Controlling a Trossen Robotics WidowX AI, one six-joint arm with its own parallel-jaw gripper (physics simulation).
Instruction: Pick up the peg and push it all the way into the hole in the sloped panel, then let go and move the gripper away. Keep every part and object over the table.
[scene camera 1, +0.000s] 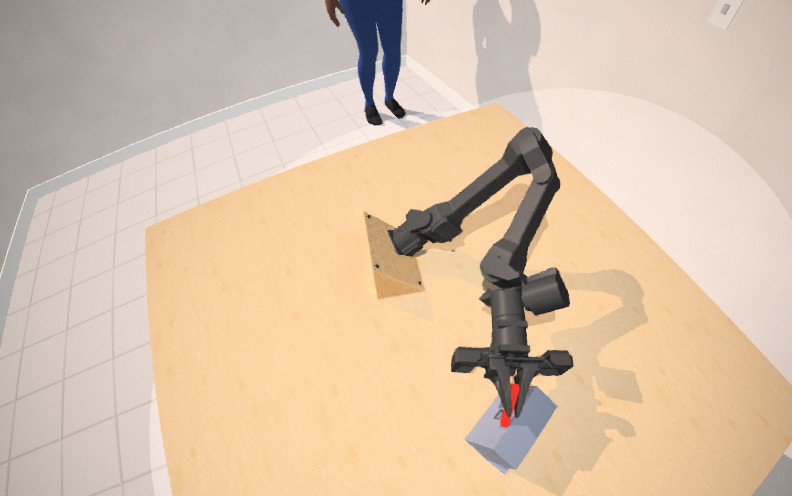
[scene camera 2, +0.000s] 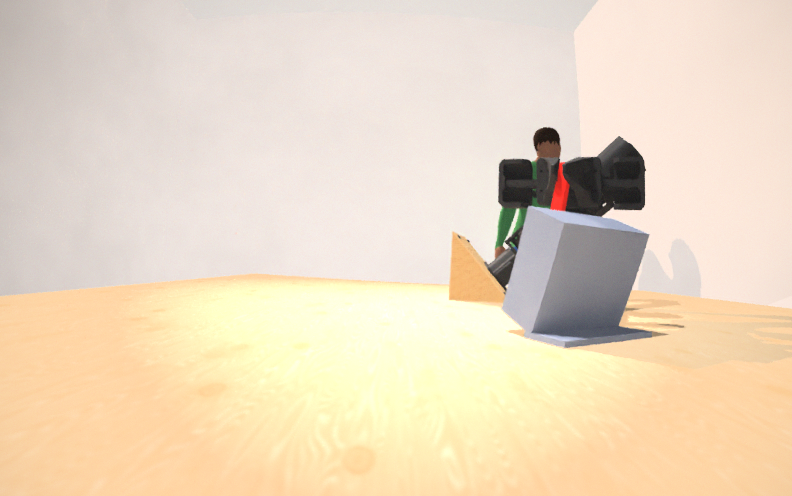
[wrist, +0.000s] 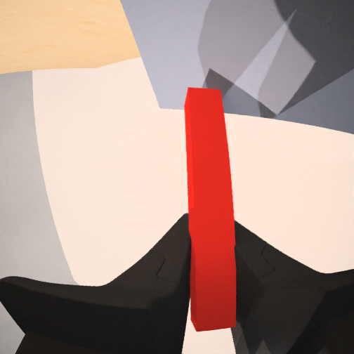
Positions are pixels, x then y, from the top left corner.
Scene:
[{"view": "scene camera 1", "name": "my gripper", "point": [513, 417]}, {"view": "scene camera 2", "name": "my gripper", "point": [558, 168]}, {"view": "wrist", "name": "my gripper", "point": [203, 221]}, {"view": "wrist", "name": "red peg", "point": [210, 210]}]

